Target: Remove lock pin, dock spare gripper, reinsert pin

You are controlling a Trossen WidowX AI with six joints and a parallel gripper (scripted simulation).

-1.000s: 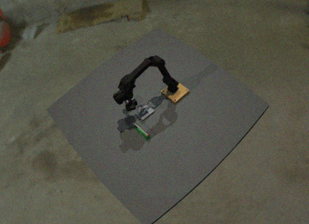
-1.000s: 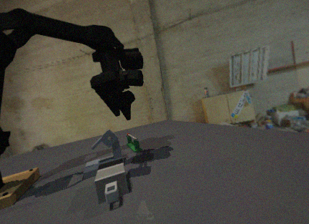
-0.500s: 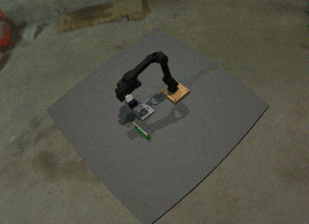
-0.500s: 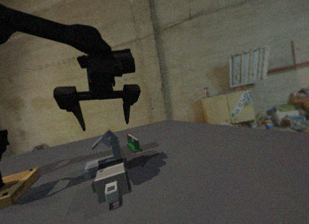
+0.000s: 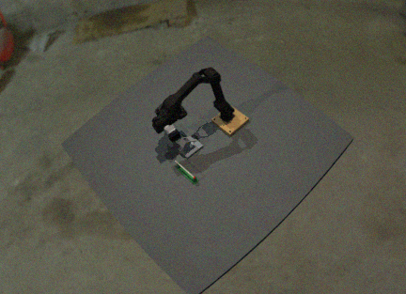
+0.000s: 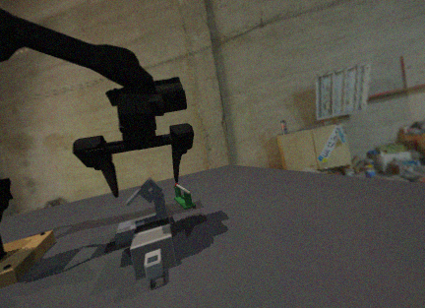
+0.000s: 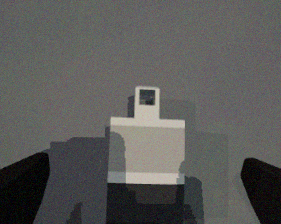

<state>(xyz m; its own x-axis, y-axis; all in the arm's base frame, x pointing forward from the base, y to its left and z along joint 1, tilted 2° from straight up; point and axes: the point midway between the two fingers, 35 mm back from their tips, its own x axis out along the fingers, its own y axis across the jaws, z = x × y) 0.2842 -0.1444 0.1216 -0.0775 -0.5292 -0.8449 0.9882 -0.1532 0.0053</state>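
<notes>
The spare gripper lies 9 cm below my gripper tip, 1 cm to the right of it and 1 cm behind it. The rest, counted from my gripper tip: mount (15 cm to the left, 6 cm below, 1 cm ahead).
</notes>
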